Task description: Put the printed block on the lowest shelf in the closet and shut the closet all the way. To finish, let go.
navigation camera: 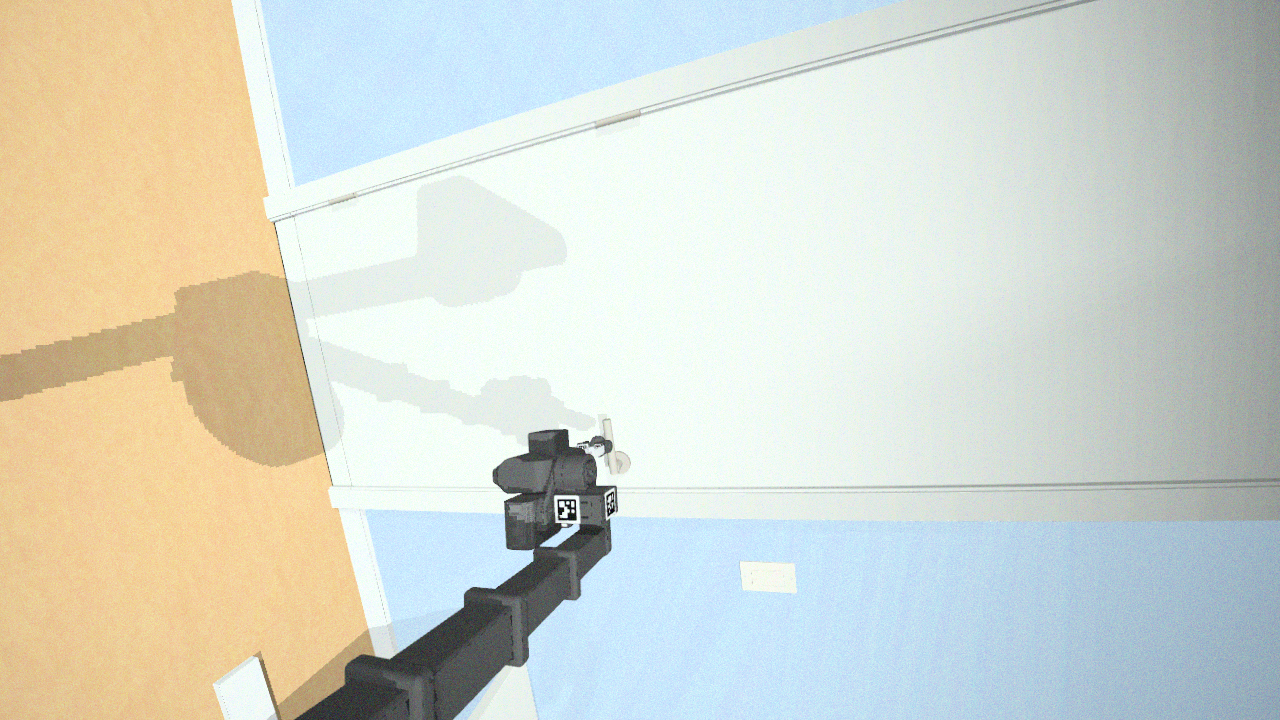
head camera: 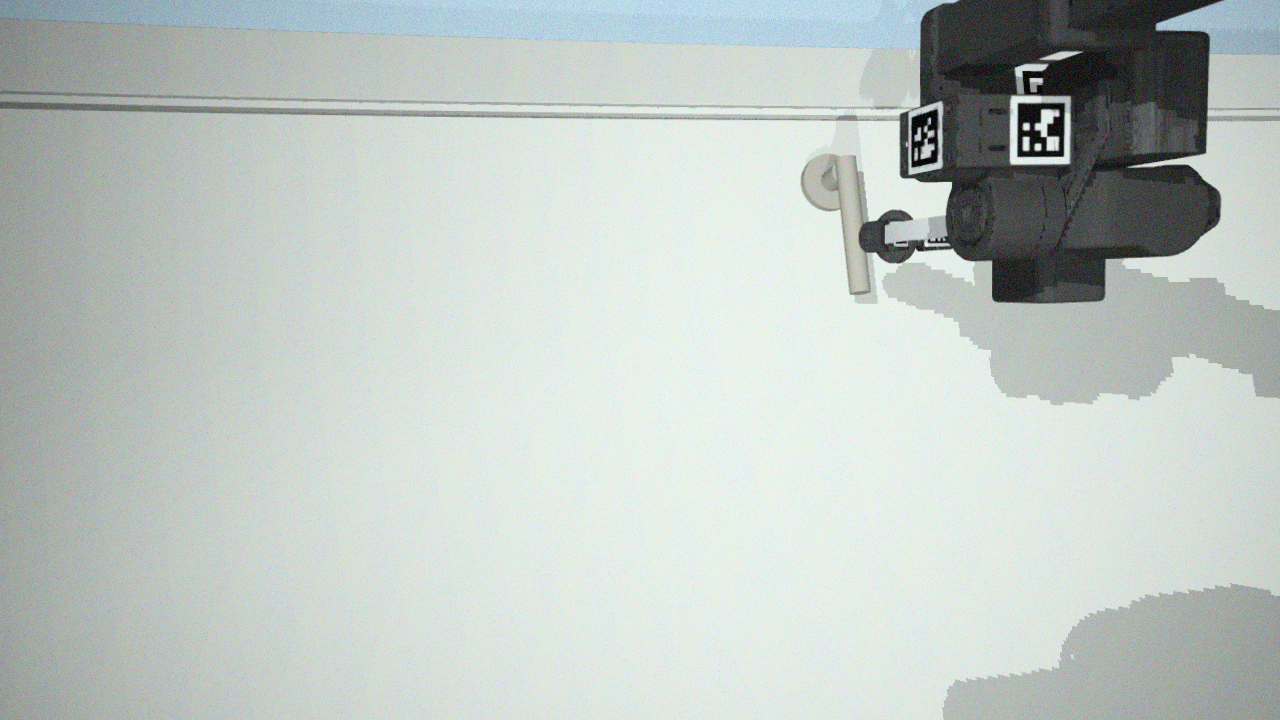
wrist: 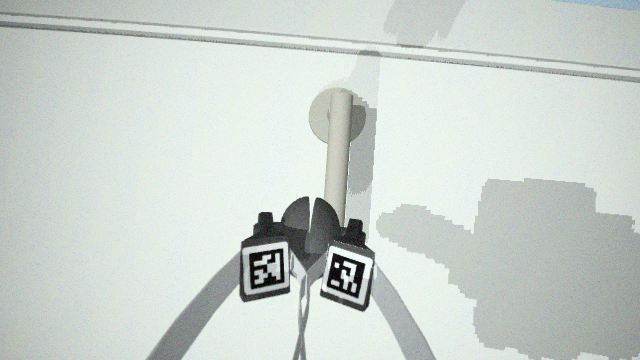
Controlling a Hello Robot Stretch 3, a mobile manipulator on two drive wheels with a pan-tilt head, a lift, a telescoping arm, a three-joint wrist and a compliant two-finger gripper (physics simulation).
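Frame: origin at the robot's base, x left, y down, z back, level; metres.
Seen in the pictures: gripper, between the fingertips: (navigation camera: 601, 445) (head camera: 883, 237).
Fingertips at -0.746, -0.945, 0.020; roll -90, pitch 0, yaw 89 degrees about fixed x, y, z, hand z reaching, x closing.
Pixels of each thing's middle, then the offset from my fingertips to it, as dx, dy, dz. Level surfaces: height alone.
- pale switch plate, middle of its body: (navigation camera: 767, 577) -0.223, -0.276, +0.320
- hinge, middle of its body: (navigation camera: 618, 118) +0.023, -0.082, -0.628
- orange floor, height of its surface: dy +0.944
The closet door (head camera: 447, 402) (navigation camera: 805, 313) (wrist: 125, 150) is a plain white panel. It lies in line with its frame, with a thin seam along the edge. Its beige lever handle (head camera: 849, 201) (navigation camera: 613, 460) (wrist: 338, 160) sits near that edge. My gripper (head camera: 875, 235) (navigation camera: 600, 445) (wrist: 310, 224) is shut, its dark fingertips almost meeting with no object seen between them. In the wrist view the fingertips cover the free end of the lever; in the head view they are right beside it. Whether they touch it is unclear. The printed block and the lowest shelf do not show.
The white door frame (navigation camera: 805, 504) borders a blue wall (navigation camera: 662, 644) with a pale switch plate (navigation camera: 768, 576). A hinge (navigation camera: 617, 119) is on the door's opposite edge. The orange floor (navigation camera: 116, 161) is at the left of the navigation view, with a white piece (navigation camera: 244, 689) at the bottom.
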